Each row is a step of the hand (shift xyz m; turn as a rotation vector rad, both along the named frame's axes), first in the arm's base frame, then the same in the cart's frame.
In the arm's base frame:
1: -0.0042 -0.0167 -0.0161 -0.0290 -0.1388 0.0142
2: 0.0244 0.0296 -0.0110 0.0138 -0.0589 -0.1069
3: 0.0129 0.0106 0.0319 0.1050 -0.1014 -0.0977
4: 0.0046 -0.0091 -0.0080 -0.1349 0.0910 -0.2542
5: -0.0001 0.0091 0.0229 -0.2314 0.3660 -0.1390
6: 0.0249 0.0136 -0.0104 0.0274 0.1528 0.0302
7: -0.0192 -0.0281 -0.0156 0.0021 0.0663 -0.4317
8: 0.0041 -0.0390 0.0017 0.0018 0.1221 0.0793
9: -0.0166 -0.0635 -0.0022 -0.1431 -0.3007 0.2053
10: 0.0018 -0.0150 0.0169 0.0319 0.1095 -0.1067
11: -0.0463 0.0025 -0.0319 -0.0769 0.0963 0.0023
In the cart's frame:
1: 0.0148 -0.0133 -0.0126 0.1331 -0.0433 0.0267
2: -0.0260 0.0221 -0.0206 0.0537 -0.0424 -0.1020
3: -0.0065 0.0267 0.0233 0.1104 0.0357 -0.1318
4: 0.0092 -0.0008 -0.0091 -0.1264 -0.2115 -0.1743
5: -0.0076 0.0110 0.0207 -0.4056 -0.2032 -0.0321
6: -0.0101 0.0202 -0.0201 -0.1445 0.0628 0.0141
7: 0.0237 -0.0284 -0.0057 -0.0915 -0.1678 -0.3928
8: 0.0392 -0.0022 0.0002 -0.1152 0.0553 0.0697
9: 0.0599 -0.0264 0.0057 0.2865 -0.0923 0.2499
10: 0.0161 0.0062 0.0147 -0.1095 0.0022 -0.1114
11: -0.0117 -0.0543 -0.0093 -0.1069 -0.0515 0.0336

